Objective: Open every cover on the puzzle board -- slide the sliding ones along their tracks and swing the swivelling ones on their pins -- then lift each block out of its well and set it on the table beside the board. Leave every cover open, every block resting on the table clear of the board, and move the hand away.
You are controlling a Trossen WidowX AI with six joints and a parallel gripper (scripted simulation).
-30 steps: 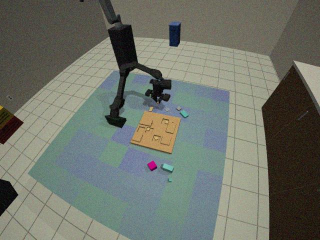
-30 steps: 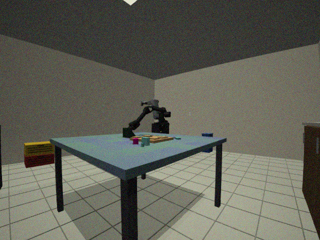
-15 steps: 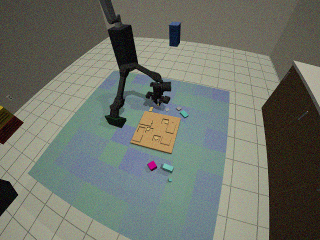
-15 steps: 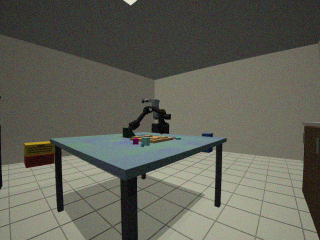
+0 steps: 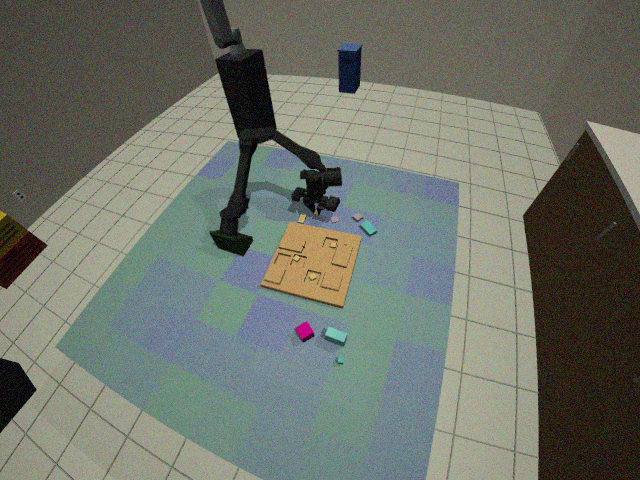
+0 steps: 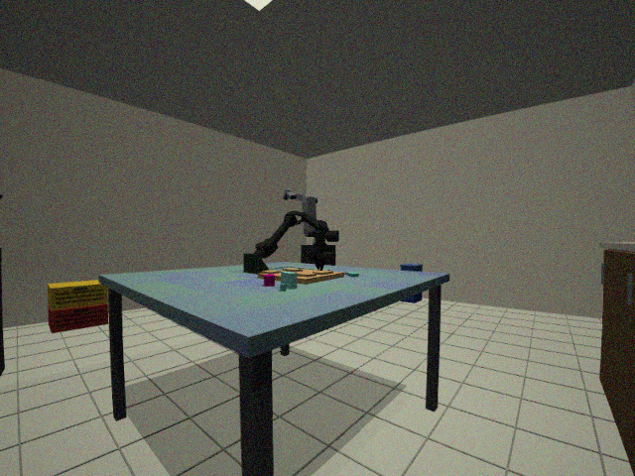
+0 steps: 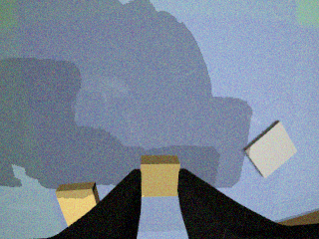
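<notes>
My gripper tip is now 50 mm past the oblong orange block, 40 mm to the left of it and 10 mm above it. From my gripper tip the other things lie so: cyan block 430 mm to the right, 300 mm ahead, 10 mm above; magenta block 450 mm to the right, 200 mm ahead; tan puzzle board 230 mm to the right, 100 mm ahead.
</notes>
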